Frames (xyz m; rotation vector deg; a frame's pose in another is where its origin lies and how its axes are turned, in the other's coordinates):
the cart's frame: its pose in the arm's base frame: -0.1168 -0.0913 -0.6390 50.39 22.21 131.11
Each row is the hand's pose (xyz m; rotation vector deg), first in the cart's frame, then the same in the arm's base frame.
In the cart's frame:
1: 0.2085 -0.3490 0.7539 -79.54 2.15 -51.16
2: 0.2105 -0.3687 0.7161 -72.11 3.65 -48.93
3: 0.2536 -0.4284 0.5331 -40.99 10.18 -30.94
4: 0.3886 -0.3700 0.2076 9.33 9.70 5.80
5: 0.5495 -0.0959 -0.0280 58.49 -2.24 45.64
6: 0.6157 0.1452 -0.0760 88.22 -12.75 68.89
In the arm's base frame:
1: 0.4410 0.3383 -0.1513 -5.72 -37.29 69.54
2: 0.4233 0.3528 -0.1873 -3.03 -31.37 74.90
3: 0.3022 0.4186 -0.3284 9.96 -7.04 102.47
4: -0.0228 0.4514 -0.4728 45.95 35.77 140.97
5: -0.4019 0.3441 -0.4362 -77.89 -63.68 -117.04
6: -0.5843 0.2061 -0.3245 -77.87 -63.11 -73.13

